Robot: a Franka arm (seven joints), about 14 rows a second.
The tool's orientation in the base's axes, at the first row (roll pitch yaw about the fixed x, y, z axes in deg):
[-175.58, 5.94, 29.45]
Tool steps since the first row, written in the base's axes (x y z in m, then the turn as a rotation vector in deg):
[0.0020, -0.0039, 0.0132, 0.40, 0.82, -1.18]
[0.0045, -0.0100, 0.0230, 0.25, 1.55, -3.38]
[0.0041, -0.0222, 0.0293, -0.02, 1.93, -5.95]
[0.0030, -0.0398, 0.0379, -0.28, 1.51, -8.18]
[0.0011, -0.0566, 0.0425, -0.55, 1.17, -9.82]
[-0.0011, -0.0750, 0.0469, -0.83, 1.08, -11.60]
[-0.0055, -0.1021, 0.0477, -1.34, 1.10, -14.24]
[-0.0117, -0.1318, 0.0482, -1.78, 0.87, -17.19]
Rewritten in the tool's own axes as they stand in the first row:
[-0.0015, 0.0034, -0.0134, 0.87, -0.43, 1.13]
[-0.0034, 0.0091, -0.0235, 1.32, -0.97, 3.35]
[-0.0103, 0.0191, -0.0299, 1.54, -1.24, 5.93]
[-0.0208, 0.0333, -0.0386, 1.34, -0.83, 8.17]
[-0.0311, 0.0466, -0.0432, 1.11, -0.53, 9.83]
[-0.0425, 0.0613, -0.0476, 1.01, -0.45, 11.63]
[-0.0596, 0.0827, -0.0483, 0.85, -0.52, 14.31]
[-0.0796, 0.1056, -0.0485, 0.66, -0.30, 17.29]

